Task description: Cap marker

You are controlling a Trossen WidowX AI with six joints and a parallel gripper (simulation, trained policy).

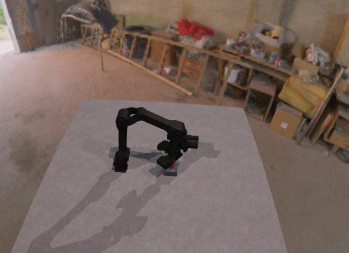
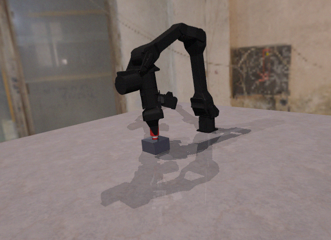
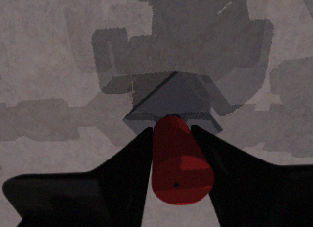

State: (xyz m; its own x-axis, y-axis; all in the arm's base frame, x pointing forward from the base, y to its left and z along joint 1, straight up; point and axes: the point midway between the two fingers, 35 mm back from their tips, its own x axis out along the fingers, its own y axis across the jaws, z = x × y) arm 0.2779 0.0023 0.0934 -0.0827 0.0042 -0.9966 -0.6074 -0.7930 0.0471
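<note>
Now: the red cap 20 mm above my gripper tip. Round my gripper tip: holder block 40 mm below.
</note>
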